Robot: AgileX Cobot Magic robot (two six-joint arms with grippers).
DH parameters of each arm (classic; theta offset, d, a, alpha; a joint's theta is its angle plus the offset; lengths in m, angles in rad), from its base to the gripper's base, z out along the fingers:
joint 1: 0 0.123 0 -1.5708
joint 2: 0.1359 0 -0.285 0
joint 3: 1.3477 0 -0.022 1.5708
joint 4: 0 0.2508 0 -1.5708
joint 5: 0 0 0.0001 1.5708
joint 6: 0 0.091 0 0
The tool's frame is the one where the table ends.
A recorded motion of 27 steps. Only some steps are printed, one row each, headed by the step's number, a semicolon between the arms.
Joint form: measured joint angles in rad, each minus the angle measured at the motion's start. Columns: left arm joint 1, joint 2, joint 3, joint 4, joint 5, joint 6; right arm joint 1, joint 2, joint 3, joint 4, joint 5, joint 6.
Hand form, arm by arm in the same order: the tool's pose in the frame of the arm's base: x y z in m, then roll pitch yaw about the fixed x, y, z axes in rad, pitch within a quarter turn. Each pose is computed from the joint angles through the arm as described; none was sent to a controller.
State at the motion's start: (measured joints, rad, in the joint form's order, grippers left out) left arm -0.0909 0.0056 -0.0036 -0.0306 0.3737 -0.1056; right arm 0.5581 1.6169 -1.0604 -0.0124 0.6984 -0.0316
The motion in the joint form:
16: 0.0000 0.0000 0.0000 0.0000 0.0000 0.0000; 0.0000 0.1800 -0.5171 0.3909 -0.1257 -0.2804
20: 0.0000 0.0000 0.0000 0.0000 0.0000 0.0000; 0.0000 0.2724 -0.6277 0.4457 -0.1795 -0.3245
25: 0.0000 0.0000 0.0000 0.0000 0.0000 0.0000; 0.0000 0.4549 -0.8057 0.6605 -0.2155 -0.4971
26: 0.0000 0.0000 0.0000 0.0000 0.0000 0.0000; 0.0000 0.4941 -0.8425 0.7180 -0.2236 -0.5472
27: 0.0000 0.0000 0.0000 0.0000 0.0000 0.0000; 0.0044 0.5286 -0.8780 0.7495 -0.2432 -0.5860
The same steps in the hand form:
16: 0.0528 -0.0058 0.1805 -2.7089 1.2522 -2.7915; 0.3484 0.2390 0.3227 2.9270 0.8966 -2.6000
20: 0.0528 -0.0058 0.1805 -2.7089 1.2522 -2.7915; 0.3721 0.2547 0.3227 2.8946 0.9727 -2.6285
25: 0.0528 -0.0058 0.1805 -2.7089 1.2522 -2.7915; 0.4082 0.2849 0.3013 2.7562 1.0360 -2.7005
26: 0.0528 -0.0058 0.1805 -2.7089 1.2522 -2.7915; 0.4153 0.2911 0.2956 2.7230 1.0524 -2.7179
27: 0.0528 -0.0058 0.1805 -2.7089 1.2522 -2.7915; 0.4214 0.2975 0.2916 2.7219 1.0798 -2.7140

